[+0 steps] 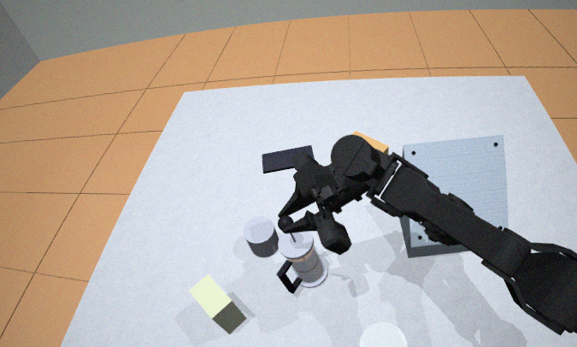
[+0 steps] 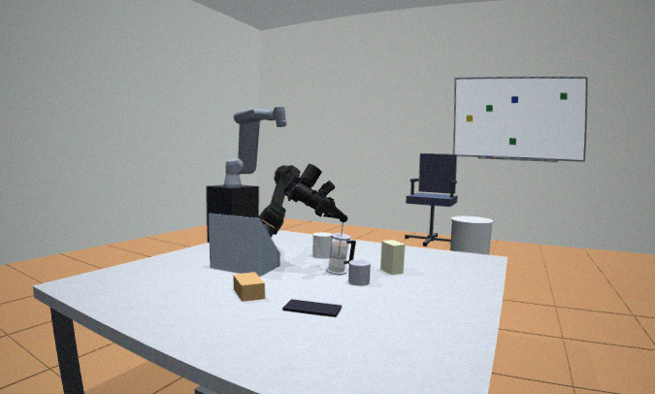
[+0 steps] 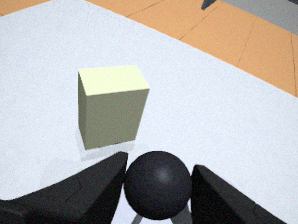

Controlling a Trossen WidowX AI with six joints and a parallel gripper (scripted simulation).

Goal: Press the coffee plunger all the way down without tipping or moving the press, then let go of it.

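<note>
Now: gripper tip 100 mm above the glass coffee press, 10 mm to the right of it and 10 mm past it. Also, from my gripper tip: grey cylinder 170 mm below, 90 mm ahead, 60 mm to the right; orange block 370 mm to the right, 180 mm below, 110 mm behind.
</note>
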